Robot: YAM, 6 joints.
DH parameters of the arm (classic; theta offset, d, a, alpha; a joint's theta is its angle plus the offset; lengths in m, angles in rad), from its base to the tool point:
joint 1: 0 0.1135 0.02 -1.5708
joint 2: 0 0 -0.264 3.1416
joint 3: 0.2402 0 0.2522 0
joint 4: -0.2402 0 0.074 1.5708
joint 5: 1.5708 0 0 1.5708
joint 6: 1.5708 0.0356 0 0
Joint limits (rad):
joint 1: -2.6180..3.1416
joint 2: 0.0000..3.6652
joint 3: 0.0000..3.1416
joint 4: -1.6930..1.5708
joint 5: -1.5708..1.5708
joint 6: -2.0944..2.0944
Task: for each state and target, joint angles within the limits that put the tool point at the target. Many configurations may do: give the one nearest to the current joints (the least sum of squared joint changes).
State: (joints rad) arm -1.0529 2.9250 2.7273 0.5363 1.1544 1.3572
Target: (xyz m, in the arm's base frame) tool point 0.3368 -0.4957 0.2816
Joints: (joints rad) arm -0.9203 2.8351 2.7819 0.5376 1.1298 1.3572
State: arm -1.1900 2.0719 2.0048 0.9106 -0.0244 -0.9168
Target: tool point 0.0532 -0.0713 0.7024
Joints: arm -0.9734 1.4862 2.3127 1.0281 -0.1091 -0.9168
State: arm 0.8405 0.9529 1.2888 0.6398 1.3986 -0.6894
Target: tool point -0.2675 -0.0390 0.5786
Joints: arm 0.0202 0.5605 1.9712 0.7047 1.2337 -0.6894
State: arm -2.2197 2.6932 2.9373 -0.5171 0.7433 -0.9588
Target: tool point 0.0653 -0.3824 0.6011
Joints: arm -1.3515 2.2590 3.1194 -0.2575 0.5787 -0.9588
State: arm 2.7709 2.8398 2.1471 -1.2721 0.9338 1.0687
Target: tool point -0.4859 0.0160 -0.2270
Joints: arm 3.1416 3.4713 2.5937 -0.5658 0.4662 1.0687
